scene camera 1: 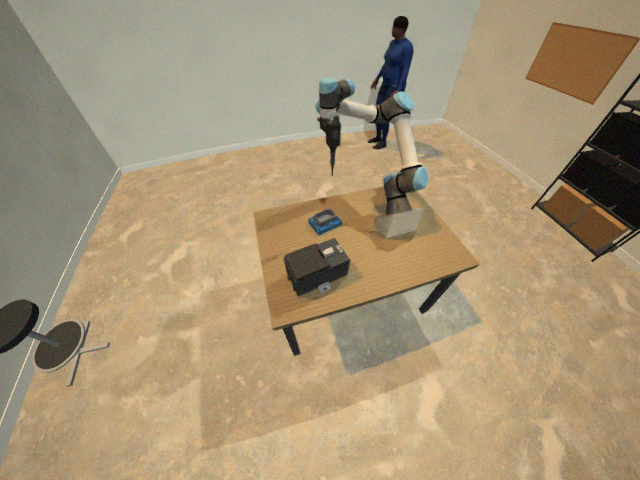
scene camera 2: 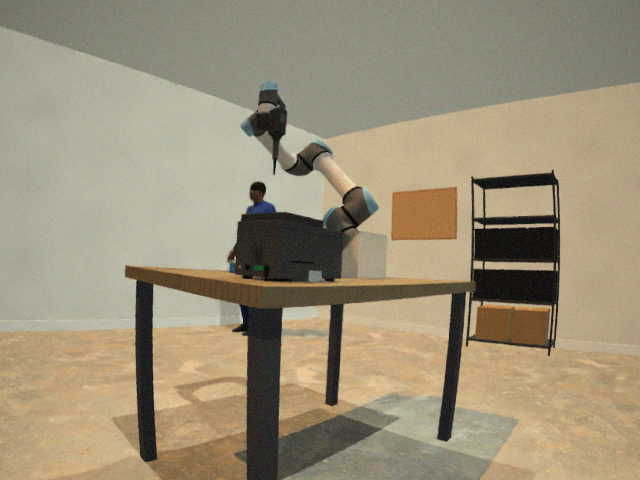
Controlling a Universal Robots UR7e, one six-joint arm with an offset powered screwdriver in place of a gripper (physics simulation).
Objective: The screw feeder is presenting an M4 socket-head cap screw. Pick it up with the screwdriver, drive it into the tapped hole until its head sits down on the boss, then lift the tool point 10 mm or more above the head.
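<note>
Black screw feeder [scene camera 2: 279,246] visible; the black screw feeder [scene camera 1: 337,259] is visible in the other scene camera too.
</note>
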